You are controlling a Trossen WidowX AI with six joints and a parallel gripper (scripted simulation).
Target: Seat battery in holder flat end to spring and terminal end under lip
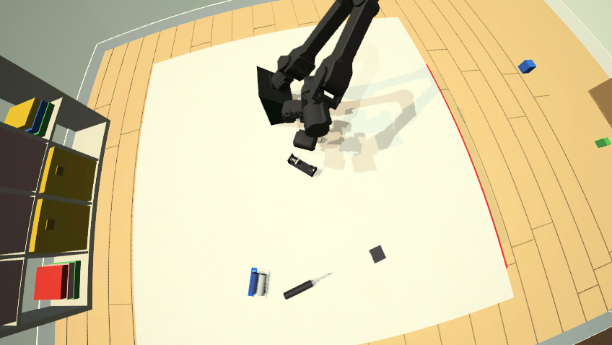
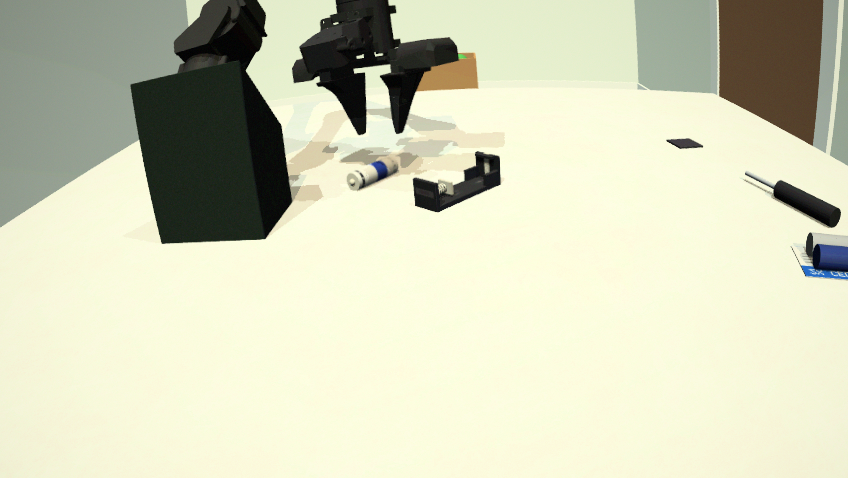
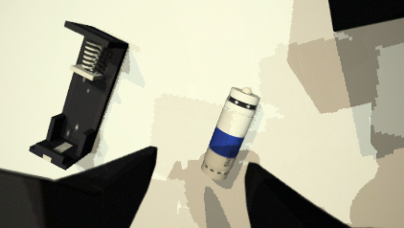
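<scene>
Right now my gripper tip is 5 cm above the battery, 1 cm to the right of it and 1 cm past it. Round my gripper tip: battery blister pack 43 cm ahead, 25 cm to the right, 5 cm below; then screwdriver 46 cm ahead, 10 cm to the right, 5 cm below.
</scene>
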